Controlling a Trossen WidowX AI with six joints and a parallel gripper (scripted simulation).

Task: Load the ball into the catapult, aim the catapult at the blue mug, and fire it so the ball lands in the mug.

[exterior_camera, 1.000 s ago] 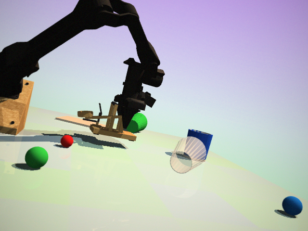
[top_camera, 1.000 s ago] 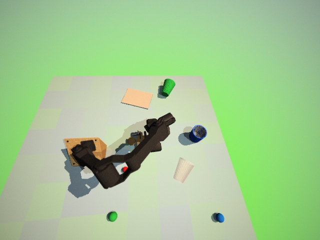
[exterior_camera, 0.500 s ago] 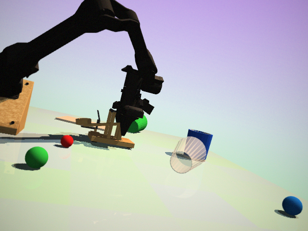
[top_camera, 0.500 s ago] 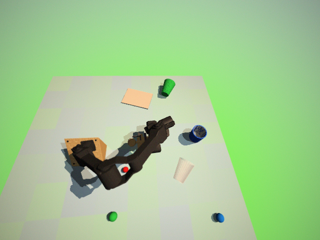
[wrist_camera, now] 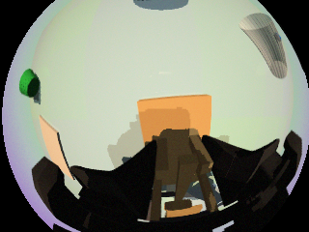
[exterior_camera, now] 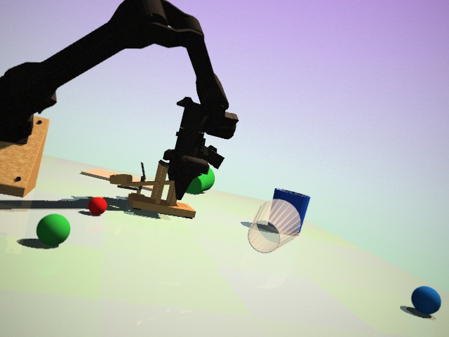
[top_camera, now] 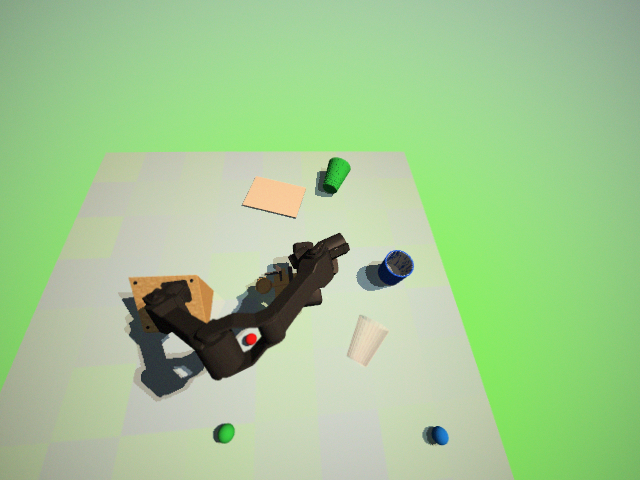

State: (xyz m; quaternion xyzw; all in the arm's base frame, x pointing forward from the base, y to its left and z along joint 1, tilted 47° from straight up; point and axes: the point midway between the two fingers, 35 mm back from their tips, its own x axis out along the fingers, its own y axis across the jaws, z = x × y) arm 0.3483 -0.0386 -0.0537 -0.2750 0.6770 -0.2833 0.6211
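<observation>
Now: gripper tip 5 cm below the catapult frame and 5 cm past it. Round my gripper tip: blue mug 29 cm ahead, 1 cm to the left, 1 cm below; then wooden catapult 7 cm behind, 2 cm to the left, 2 cm above; then red ball 17 cm behind, 15 cm to the right, 2 cm below.
</observation>
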